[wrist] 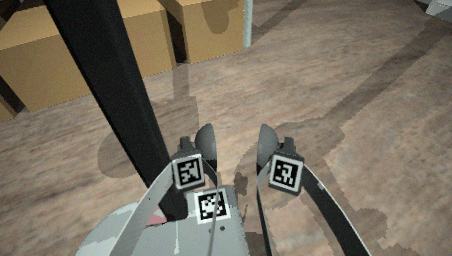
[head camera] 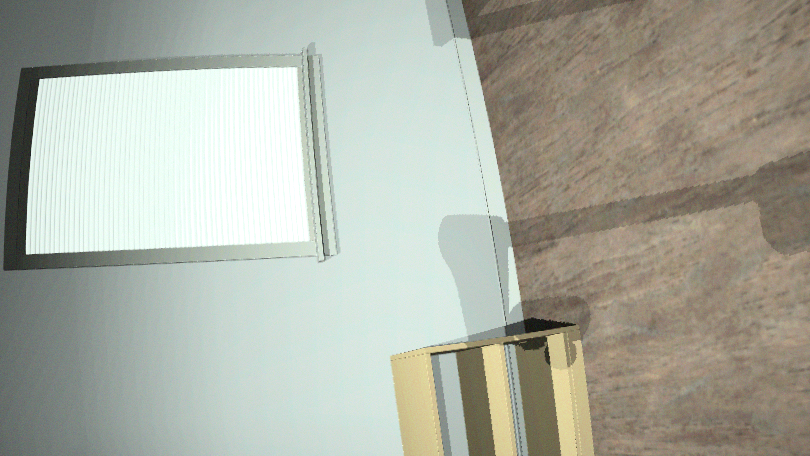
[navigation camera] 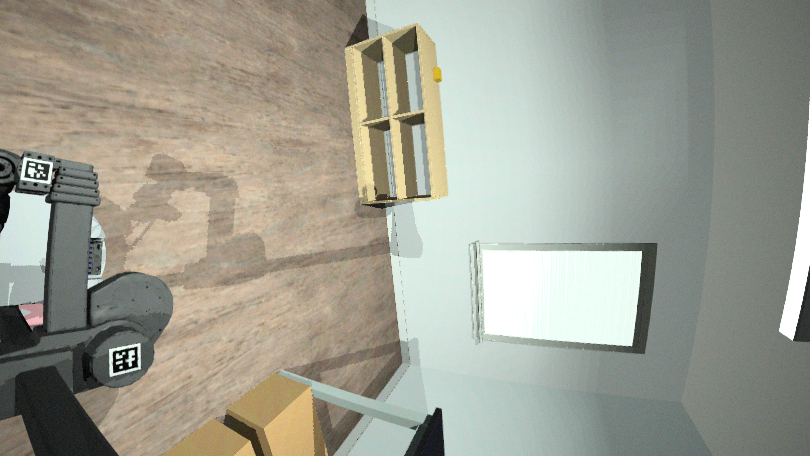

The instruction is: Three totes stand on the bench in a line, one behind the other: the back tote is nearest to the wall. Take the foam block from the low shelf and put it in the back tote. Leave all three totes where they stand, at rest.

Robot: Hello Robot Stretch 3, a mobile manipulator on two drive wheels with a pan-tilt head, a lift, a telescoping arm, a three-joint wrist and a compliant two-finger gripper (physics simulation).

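Frame: origin at the robot's base, x ahead, y left, z up, level; millimetres.
Where they show: gripper, fingertip midpoint: [wrist: 236,141].
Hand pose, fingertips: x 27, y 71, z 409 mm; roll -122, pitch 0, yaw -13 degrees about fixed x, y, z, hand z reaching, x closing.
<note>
After its pixels a point has its place.
A small yellow block [navigation camera: 437,74] {z 642, x -1811, y -1347 mm}, possibly the foam block, sits on top of the low wooden shelf unit [navigation camera: 435,152] {z 610, x -1849, y -748 mm} [head camera: 416,402] {z 611, x -1911, y -610 mm} in the navigation view, towards one end. It does not show in the part of the unit seen in the head view. My gripper [wrist: 236,141] {z 409, x 27, y 71 mm} is open in the wrist view, its two fingertips apart with floor visible between them. It is over the floor near my base, well away from the shelf unit. The three totes do not show in these views.
Cardboard boxes [navigation camera: 274,405] [wrist: 212,30] stand close by, next to a pale upright leg [navigation camera: 362,402] {z 558, x -1057, y 644 mm} [wrist: 247,22] {z 133, x 309, y 1013 mm} with a dark top edge [navigation camera: 430,433] {z 911, x -982, y 641 mm}. A window [head camera: 170,161] {z 1397, x -2428, y 278 mm} [navigation camera: 561,297] {z 1468, x -2437, y 308 mm} is in the wall near the shelf unit. My black mast [wrist: 107,95] {z 443, x -73, y 116 mm} crosses the wrist view.
</note>
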